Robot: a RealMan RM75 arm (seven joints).
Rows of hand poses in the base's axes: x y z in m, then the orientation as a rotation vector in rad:
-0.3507 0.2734 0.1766 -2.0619 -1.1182 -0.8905
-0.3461 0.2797 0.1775 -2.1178 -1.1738 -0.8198
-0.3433 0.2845 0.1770 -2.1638 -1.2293 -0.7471
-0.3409 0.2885 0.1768 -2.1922 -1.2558 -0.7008
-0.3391 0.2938 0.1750 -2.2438 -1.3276 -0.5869
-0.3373 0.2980 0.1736 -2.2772 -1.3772 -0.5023
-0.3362 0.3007 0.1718 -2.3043 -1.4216 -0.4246
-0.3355 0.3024 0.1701 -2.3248 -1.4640 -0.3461
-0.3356 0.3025 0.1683 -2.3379 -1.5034 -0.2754
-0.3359 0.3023 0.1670 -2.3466 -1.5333 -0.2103
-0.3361 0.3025 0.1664 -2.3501 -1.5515 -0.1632
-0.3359 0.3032 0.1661 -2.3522 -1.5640 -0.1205
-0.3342 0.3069 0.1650 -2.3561 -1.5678 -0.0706
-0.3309 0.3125 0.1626 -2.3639 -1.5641 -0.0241
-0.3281 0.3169 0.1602 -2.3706 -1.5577 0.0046
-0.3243 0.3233 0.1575 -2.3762 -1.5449 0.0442
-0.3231 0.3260 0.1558 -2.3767 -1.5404 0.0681
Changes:
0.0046 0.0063 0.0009 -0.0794 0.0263 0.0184
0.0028 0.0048 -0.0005 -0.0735 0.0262 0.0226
0.0024 0.0040 -0.0002 -0.0423 0.0190 0.0099
0.0018 0.0053 -0.0018 -0.0959 0.0436 0.0352
0.0018 0.0042 -0.0014 -0.0678 0.0318 0.0252
0.0011 0.0027 -0.0018 -0.0606 0.0284 0.0233
0.0007 0.0017 -0.0017 -0.0563 0.0295 0.0247
-0.0001 0.0001 -0.0018 -0.0486 0.0260 0.0247
-0.0003 -0.0002 -0.0013 -0.0404 0.0262 0.0204
-0.0002 0.0002 -0.0006 -0.0263 0.0205 0.0139
0.0002 0.0007 -0.0003 -0.0217 0.0201 0.0108
0.0017 0.0037 -0.0011 -0.0223 0.0265 0.0060
0.0033 0.0056 -0.0024 -0.0212 0.0254 -0.0002
0.0028 0.0044 -0.0024 -0.0131 0.0162 -0.0032
0.0038 0.0064 -0.0027 -0.0141 0.0251 -0.0053
0.0012 0.0027 -0.0017 -0.0079 0.0150 -0.0003

